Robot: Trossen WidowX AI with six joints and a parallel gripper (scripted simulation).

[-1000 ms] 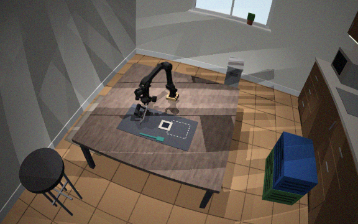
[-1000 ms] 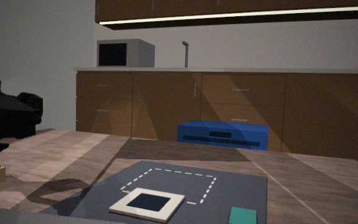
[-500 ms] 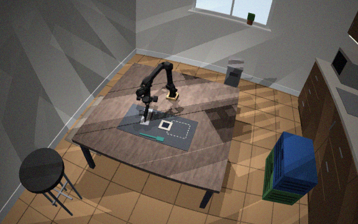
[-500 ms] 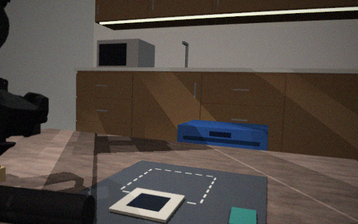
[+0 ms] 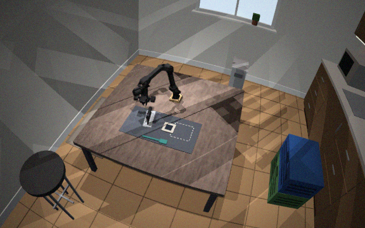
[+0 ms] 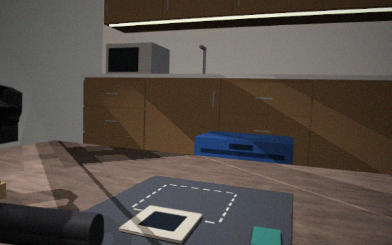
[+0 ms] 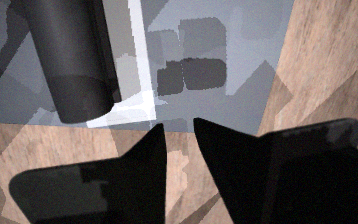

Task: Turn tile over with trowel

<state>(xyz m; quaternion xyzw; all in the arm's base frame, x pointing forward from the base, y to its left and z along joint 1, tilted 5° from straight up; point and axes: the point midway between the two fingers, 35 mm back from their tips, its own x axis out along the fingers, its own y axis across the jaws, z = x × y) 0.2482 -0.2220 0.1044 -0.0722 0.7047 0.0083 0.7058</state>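
Now: gripper tip 50 mm short of the trowel, 60 mm to the right of it and 40 mm above it. From my gripper tip the other things lie so: tile: 130 mm ahead, 250 mm to the left, 70 mm below; grey mat: 150 mm ahead, 190 mm to the left, 90 mm below; teal tool: 290 mm ahead, 190 mm to the left, 70 mm below.
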